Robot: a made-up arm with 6 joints. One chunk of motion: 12 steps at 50 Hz.
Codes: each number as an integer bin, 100 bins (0 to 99) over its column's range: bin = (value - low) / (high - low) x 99, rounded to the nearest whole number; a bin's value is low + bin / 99 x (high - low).
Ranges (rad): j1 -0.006..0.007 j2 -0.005..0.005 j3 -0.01..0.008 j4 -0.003..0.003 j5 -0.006..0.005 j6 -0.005..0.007
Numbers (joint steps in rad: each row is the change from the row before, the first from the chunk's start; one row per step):
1: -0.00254 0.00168 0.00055 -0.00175 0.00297 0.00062
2: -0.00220 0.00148 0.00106 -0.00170 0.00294 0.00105
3: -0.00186 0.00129 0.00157 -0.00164 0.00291 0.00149
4: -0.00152 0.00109 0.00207 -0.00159 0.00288 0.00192
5: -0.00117 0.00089 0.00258 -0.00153 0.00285 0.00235
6: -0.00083 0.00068 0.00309 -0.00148 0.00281 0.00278
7: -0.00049 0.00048 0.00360 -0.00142 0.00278 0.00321
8: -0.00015 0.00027 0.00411 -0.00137 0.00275 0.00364
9: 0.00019 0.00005 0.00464 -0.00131 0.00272 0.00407
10: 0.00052 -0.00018 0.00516 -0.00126 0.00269 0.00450
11: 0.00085 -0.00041 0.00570 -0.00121 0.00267 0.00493
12: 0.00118 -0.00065 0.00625 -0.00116 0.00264 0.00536
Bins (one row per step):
1: 26 66 58 21 81 46
2: 29 64 61 21 80 50
3: 32 62 64 22 80 54
4: 34 60 66 23 80 57
5: 37 58 69 24 80 61
6: 39 56 72 25 79 64
7: 42 54 75 26 79 68
8: 45 52 78 27 79 71
9: 47 50 81 28 78 75
10: 50 48 83 29 78 78
11: 52 45 86 30 78 82
12: 55 43 89 30 78 85

